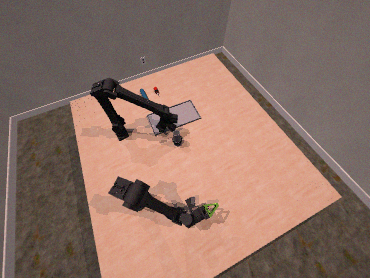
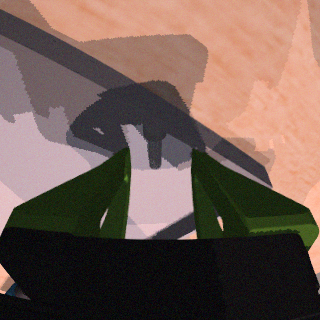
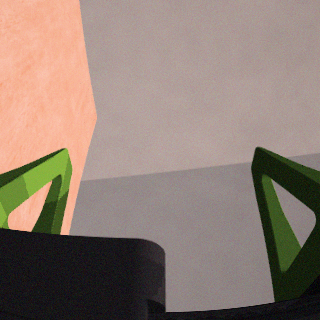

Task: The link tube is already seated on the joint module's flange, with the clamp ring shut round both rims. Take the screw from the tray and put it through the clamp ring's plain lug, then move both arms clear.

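Frame: origin at the left arm's base, x back, y right, z up, level; millimetres.
Where they show: left gripper, fingertip midpoint: (image 1: 161, 130) (image 2: 160, 158); right gripper, fingertip midpoint: (image 1: 217, 204) (image 3: 161, 157); left arm's base at its link origin: (image 1: 121, 133).
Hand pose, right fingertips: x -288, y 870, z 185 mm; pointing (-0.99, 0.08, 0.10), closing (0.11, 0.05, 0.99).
Note:
Each offset is from my right fingertips to the top centre of the thing. "*": to the spot under its first point. Level surfaces: height alone.
The grey screw @(dx -9, dy -702, dz -170 mm) (image 2: 155, 150) lies in the tray @(dx -158, dy -770, dz -169 mm) (image 2: 30, 160) (image 1: 186, 111), near its dark rim and partly in shadow. My left gripper (image 2: 160, 158) (image 1: 165, 127) is over the tray's near-left part, its green fingers partly open with a narrow gap; the screw shows beyond and between the fingertips, not gripped. The dark joint module with the link tube @(dx -54, dy -536, dz -24 mm) (image 1: 177, 138) stands beside the tray, near the left gripper; its clamp ring and lug are too small to make out. My right gripper (image 3: 161, 157) (image 1: 213, 208) is wide open and empty, far from the tray.
A blue tool @(* dx -53, dy -1115, dz -146 mm) (image 1: 144, 94) and a small red-handled tool @(dx -170, dy -1103, dz -150 mm) (image 1: 156, 91) lie behind the tray. Grey walls stand behind and to the right of the wooden surface @(dz -185 mm) (image 1: 260, 165). A wall outlet (image 1: 143, 60) is at the back.

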